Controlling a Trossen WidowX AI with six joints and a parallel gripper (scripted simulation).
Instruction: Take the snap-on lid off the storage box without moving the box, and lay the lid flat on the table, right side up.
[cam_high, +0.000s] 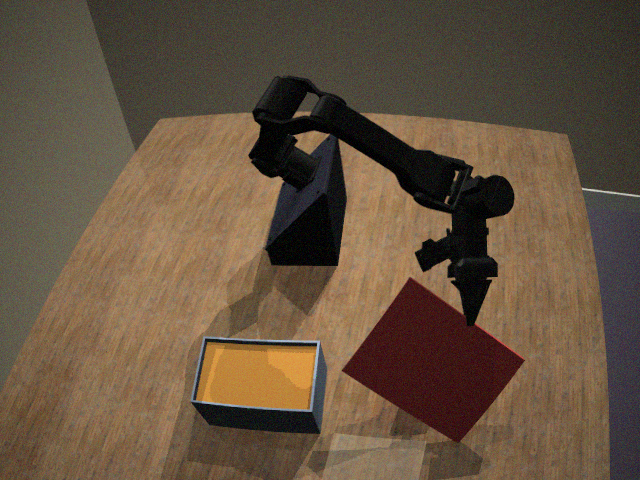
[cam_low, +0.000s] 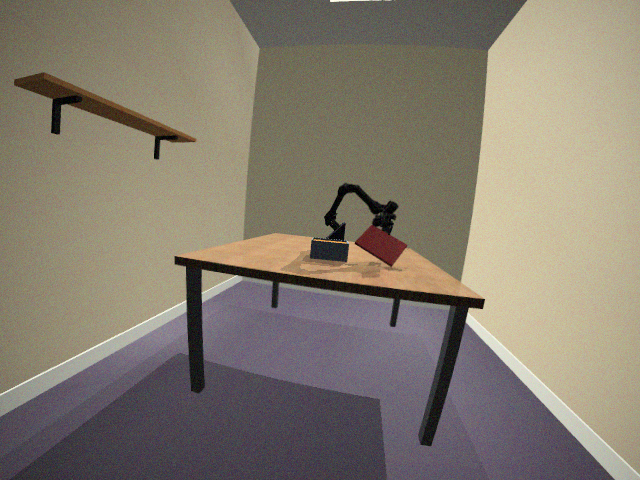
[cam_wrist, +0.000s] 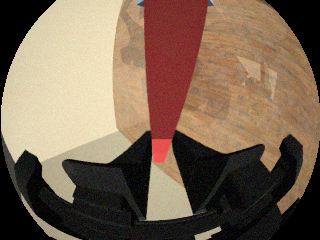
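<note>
Right now my gripper tip is 50 mm short of the red lid, 40 mm to the left of it and 40 mm above it. Round my gripper tip: storage box: 110 mm ahead, 320 mm to the right, 100 mm below.
</note>
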